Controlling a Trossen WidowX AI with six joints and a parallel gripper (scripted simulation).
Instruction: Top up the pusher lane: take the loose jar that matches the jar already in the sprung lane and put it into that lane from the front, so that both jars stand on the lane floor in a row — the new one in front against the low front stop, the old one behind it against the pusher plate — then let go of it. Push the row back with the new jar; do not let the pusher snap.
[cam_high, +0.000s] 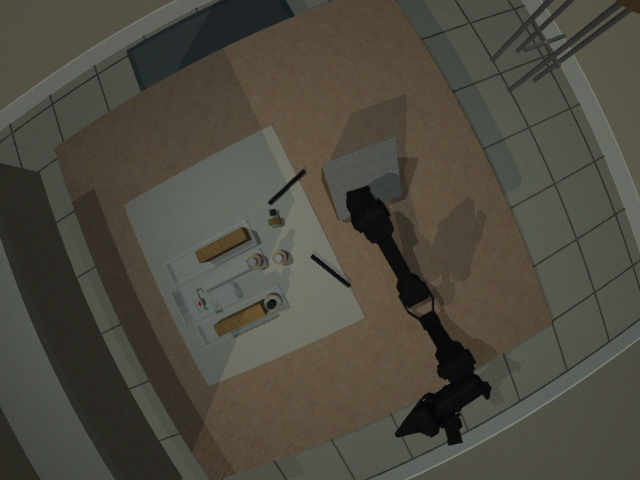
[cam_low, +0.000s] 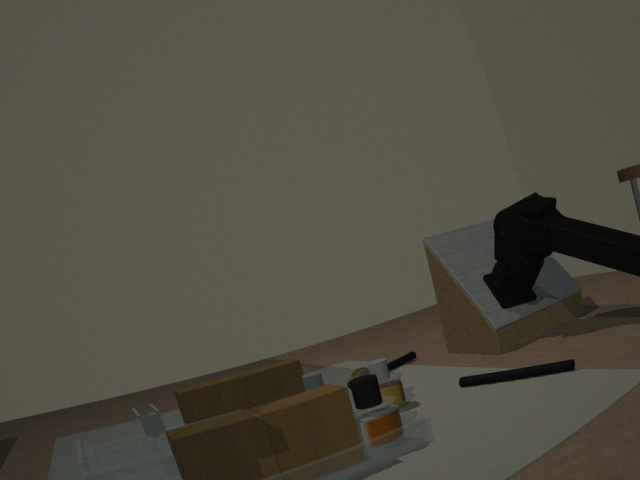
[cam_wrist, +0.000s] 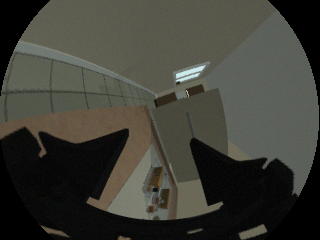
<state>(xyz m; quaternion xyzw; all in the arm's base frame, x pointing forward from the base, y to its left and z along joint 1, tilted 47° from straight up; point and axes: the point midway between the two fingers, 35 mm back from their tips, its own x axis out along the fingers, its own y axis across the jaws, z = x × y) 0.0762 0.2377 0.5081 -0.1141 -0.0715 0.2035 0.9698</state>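
The dark-lidded jar is 22 cm ahead of my gripper tip, 34 cm to the right of it and 21 cm below it. Also, from my gripper tip: sprung lane 38 cm ahead, 42 cm to the right, 23 cm below.
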